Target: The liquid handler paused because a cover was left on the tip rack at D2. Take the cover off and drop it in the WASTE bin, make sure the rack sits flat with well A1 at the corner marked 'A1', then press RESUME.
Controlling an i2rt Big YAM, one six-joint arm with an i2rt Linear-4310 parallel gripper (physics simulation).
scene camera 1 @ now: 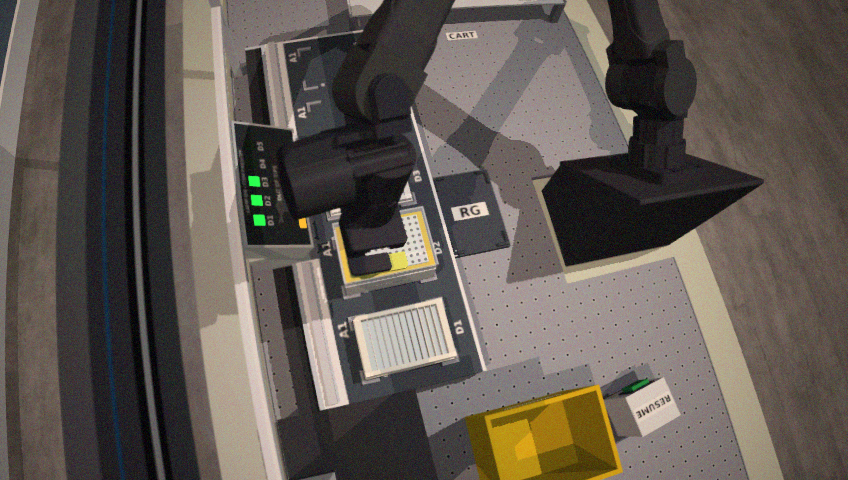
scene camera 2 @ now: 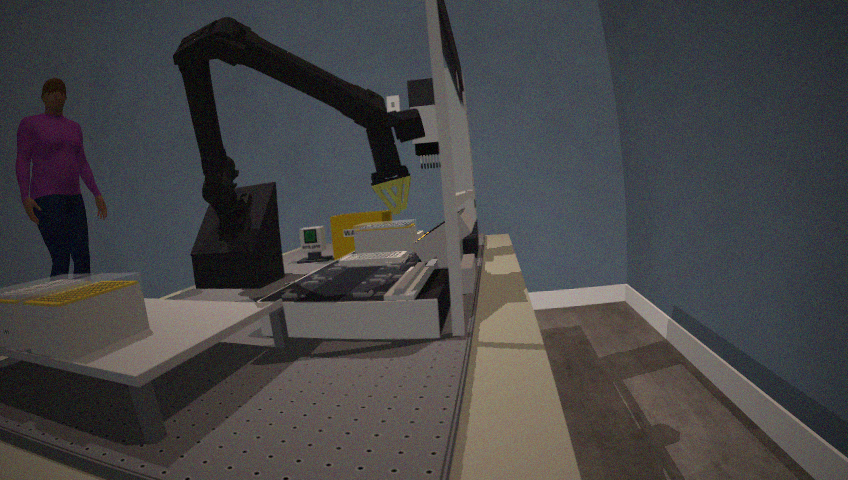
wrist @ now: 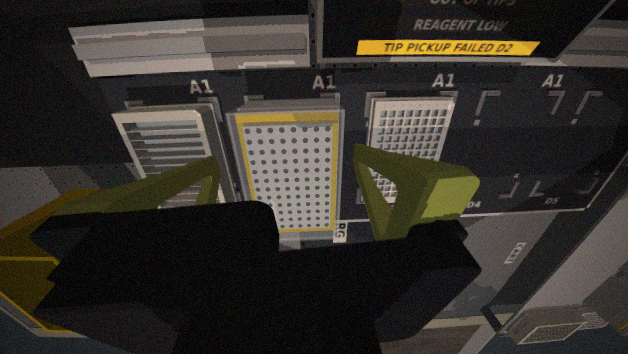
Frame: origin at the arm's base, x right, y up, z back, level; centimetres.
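Seen in the pictures: gripper, fingertip midpoint: [scene camera 1: 357, 243] [scene camera 2: 400, 211] [wrist: 286, 157]; arm's base, link origin: [scene camera 1: 655, 171] [scene camera 2: 235, 214].
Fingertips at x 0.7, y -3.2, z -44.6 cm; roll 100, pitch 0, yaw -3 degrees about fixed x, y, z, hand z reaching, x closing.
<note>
Offsets run from my fingertips to a thing's top centre. "spot": to the spot under its first point.
The tip rack {dy -2.1, dx -0.2, dz +3.7 cm} [scene camera 1: 419, 234] [scene camera 2: 383, 239] [wrist: 290, 175] at D2 is pale with a yellow-edged, holed top. A clear cover {spot: dy -2.1, dx +4.2, dz +1.9 cm} [wrist: 341, 165] shows as a thin border around its top. The rack's short end faces the "A1" mark {spot: dy -9.2, dx +3.5, dz -3.9 cm} [scene camera 1: 327, 248] [wrist: 324, 82]; which corner is well A1 and whether it sits perfectly flat I cannot tell. My gripper [scene camera 2: 397, 209] [wrist: 286, 157] is open and empty just above the rack, its yellow-green fingers apart on either side of it in the wrist view. The yellow WASTE bin {dy -1.0, dx -31.8, dz +17.2 cm} [scene camera 1: 550, 422] [scene camera 2: 340, 243] and the RESUME box {dy -4.0, dx -32.3, dz +34.0 cm} [scene camera 1: 657, 407] [scene camera 2: 310, 236] with its green button stand apart from the rack.
A ribbed trough {dy -6.0, dx -12.5, dz +3.4 cm} [scene camera 1: 407, 339] sits at D1 and a white well plate {dy -7.7, dx +12.3, dz +4.2 cm} [wrist: 412, 120] at D3. The status screen {spot: dy -1.7, dx +5.2, dz -11.3 cm} [scene camera 1: 267, 231] reads "TIP PICKUP FAILED D2". The pipette head {dy +18.3, dx -34.4, dz -5.1 cm} [scene camera 2: 428, 148] hangs beside the arm. Another tip rack {dy -2.4, dx +67.5, dz +27.8 cm} [scene camera 2: 77, 321] stands on a raised shelf [scene camera 2: 196, 324].
</note>
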